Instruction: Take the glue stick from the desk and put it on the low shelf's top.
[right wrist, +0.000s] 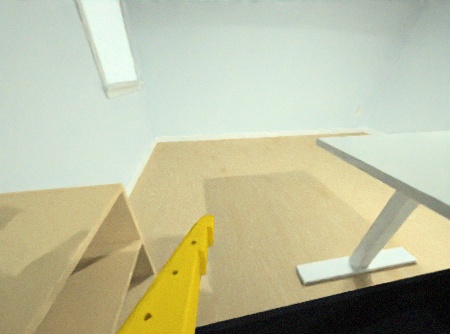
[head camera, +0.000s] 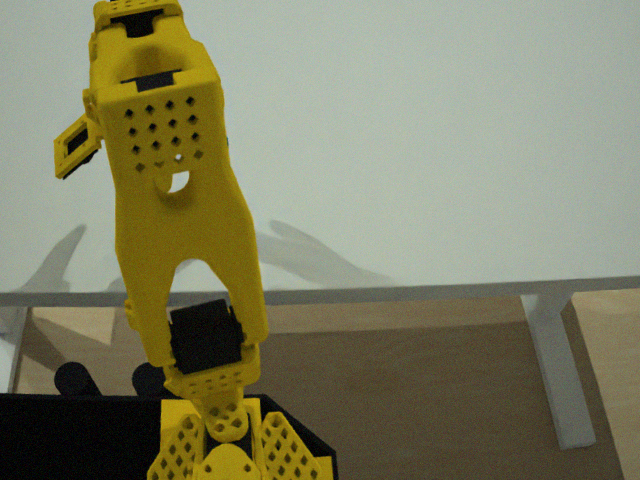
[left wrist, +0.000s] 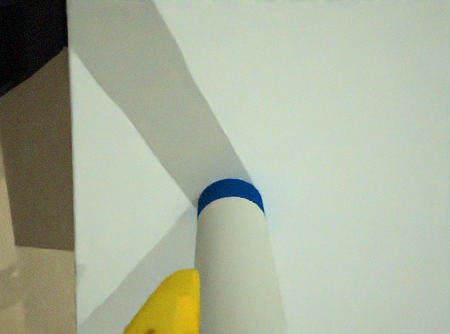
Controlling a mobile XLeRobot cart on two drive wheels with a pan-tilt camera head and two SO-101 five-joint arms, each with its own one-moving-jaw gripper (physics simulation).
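Frame: origin at the left arm's base, x left, y back, z up, level; metres.
Seen in the pictures: left hand at its tool point: (head camera: 164, 185) (left wrist: 198, 294); right hand at its tool point: (right wrist: 213, 226); left arm's base at its link origin: (head camera: 234, 456).
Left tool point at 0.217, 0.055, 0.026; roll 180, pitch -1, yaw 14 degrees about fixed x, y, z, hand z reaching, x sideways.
Note:
Pixels of each thing's top centre, then the offset from my left tool point to it, as dx, dy, dz. "spot": a spot on its surface instead. Level surfaces: height alone.
- glue stick at a spot on its surface: (left wrist: 235, 265) spot: +0.014, -0.025, -0.032
- white desk at its surface level: dz -0.081
- low shelf's top at its surface level: dz -0.191
- desk leg at a spot on its surface: (right wrist: 382, 227) spot: +0.295, +0.501, -0.465
The glue stick (left wrist: 235, 265) stands upright on the white desk (head camera: 439, 155) (left wrist: 350, 100) (right wrist: 405, 157), its blue base ring at the far end of its pale body. In the head camera the left arm hides it, except for a blue sliver at the arm's right edge. My left gripper (left wrist: 187, 297) is open: one jaw shows, its tip right against the left outline of the glue stick, and the moving jaw is out of the picture. Whether the jaw touches it I cannot tell. My right gripper (right wrist: 204, 230) is open, away from the desk. The low shelf's top (right wrist: 55, 215) lies at the left in the right wrist view.
The desk's front edge (head camera: 413, 292) runs below the left arm. A desk leg (head camera: 558, 372) (right wrist: 382, 227) with a flat foot (right wrist: 330, 270) stands under it. The black cart body (head camera: 77, 439) (right wrist: 350, 310) is near the desk. Walls and a window (right wrist: 111, 45) are behind.

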